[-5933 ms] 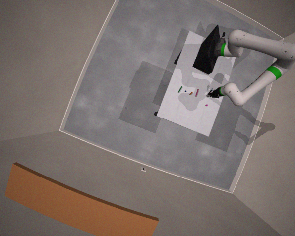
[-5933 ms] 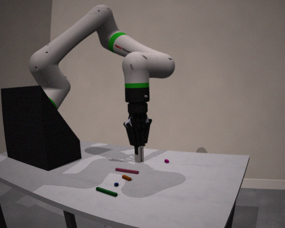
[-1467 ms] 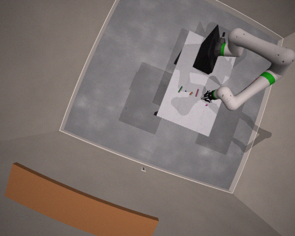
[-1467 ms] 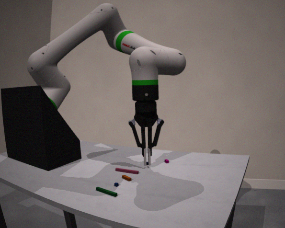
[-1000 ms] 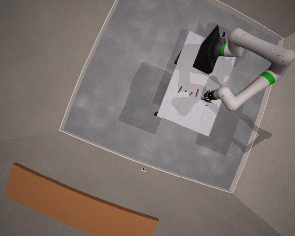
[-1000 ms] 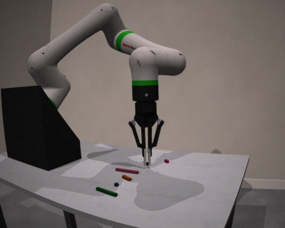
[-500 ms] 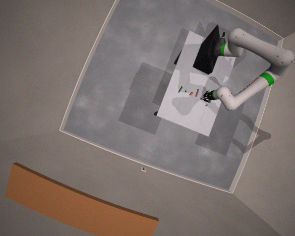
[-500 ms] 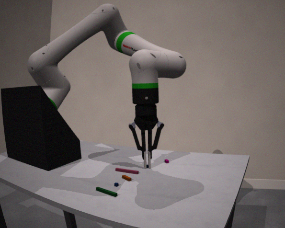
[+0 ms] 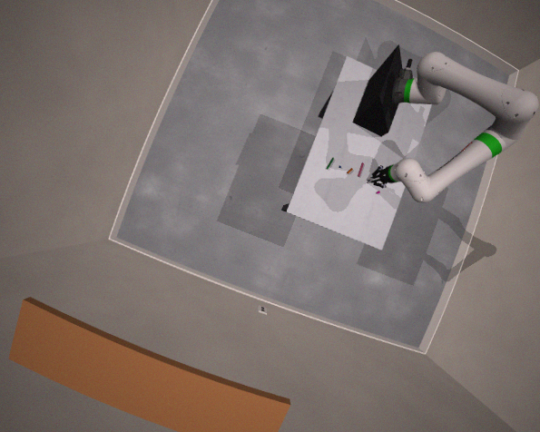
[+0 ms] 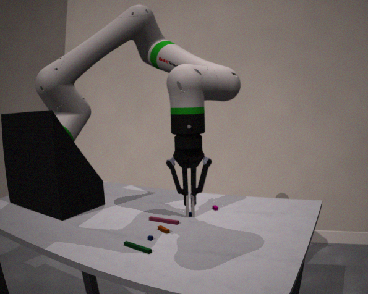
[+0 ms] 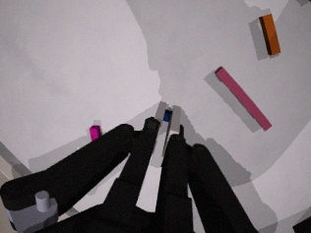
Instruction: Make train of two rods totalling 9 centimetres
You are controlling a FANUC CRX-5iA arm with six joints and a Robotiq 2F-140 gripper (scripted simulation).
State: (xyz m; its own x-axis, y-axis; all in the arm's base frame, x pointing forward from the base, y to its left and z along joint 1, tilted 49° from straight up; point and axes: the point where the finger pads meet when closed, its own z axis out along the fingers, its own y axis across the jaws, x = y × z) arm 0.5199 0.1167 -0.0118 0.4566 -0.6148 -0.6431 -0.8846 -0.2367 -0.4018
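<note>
The green rod is 2 cm behind my hand, 27 cm to the right of it and 3 cm below it. Round my hand: pink rod: 5 cm behind, 7 cm to the right, 3 cm below; orange rod: 2 cm behind, 14 cm to the right, 3 cm below; magenta rod: 5 cm ahead, 8 cm to the left, 3 cm below.
</note>
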